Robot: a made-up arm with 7 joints.
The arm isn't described. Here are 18 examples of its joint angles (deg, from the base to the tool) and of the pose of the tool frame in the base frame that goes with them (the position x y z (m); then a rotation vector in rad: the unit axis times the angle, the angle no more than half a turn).
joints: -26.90 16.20 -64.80 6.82 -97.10 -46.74 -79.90
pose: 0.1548 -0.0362 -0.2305 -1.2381 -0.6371 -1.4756
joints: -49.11 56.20 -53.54 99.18 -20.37 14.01 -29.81
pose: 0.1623 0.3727 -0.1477 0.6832 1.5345 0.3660
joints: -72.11 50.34 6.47 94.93 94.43 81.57 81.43
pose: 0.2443 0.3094 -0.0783 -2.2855 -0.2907 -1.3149
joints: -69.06 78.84 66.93 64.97 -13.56 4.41 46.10
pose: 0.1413 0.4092 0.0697 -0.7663 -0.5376 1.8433
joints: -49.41 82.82 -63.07 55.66 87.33 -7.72 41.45
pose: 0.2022 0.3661 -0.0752 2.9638 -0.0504 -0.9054
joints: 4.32 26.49 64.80 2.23 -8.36 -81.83 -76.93
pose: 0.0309 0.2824 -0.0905 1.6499 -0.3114 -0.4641
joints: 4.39 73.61 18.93 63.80 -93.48 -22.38 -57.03
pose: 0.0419 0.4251 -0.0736 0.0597 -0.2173 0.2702
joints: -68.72 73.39 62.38 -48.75 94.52 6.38 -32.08
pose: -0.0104 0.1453 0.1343 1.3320 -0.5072 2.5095
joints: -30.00 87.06 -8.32 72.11 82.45 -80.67 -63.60
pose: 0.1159 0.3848 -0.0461 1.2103 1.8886 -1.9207
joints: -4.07 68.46 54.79 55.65 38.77 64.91 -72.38
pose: 0.0172 0.4155 -0.0608 -0.4217 1.4388 0.7808
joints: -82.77 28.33 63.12 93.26 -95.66 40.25 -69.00
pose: 0.3713 0.1303 -0.0887 -2.2888 -1.3091 -0.8214
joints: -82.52 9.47 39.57 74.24 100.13 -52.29 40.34
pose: 0.3737 0.0279 -0.0857 0.8793 -0.9644 -0.0628
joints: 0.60 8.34 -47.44 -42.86 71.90 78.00 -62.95
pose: 0.0951 0.0090 -0.1366 0.5837 0.8863 -0.7699
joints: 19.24 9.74 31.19 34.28 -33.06 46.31 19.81
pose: -0.0760 0.1891 -0.3172 -0.4824 1.7463 1.0610
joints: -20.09 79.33 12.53 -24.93 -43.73 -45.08 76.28
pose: 0.1715 0.1584 0.0555 -0.3986 -1.2947 0.5265
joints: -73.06 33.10 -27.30 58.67 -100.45 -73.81 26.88
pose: 0.3459 0.1640 -0.0542 -1.0512 -0.9346 0.9819
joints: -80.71 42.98 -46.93 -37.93 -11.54 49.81 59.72
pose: 0.2066 -0.0248 0.0337 0.6092 -0.9823 0.2422
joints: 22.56 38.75 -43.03 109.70 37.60 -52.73 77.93
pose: -0.2186 0.2895 -0.1823 1.5081 0.9985 -0.3846
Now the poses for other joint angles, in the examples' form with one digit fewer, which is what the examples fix.
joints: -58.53 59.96 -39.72 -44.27 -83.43 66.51 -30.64
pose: 0.171 0.037 -0.042 0.355 0.961 -1.794
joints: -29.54 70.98 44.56 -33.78 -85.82 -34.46 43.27
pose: 0.101 0.183 0.125 -0.801 -1.465 0.039
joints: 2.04 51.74 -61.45 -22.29 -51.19 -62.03 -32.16
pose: 0.054 0.076 -0.189 -0.692 -0.342 -1.113
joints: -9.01 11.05 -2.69 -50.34 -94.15 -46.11 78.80
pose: 0.135 0.101 -0.066 -2.049 0.269 0.733
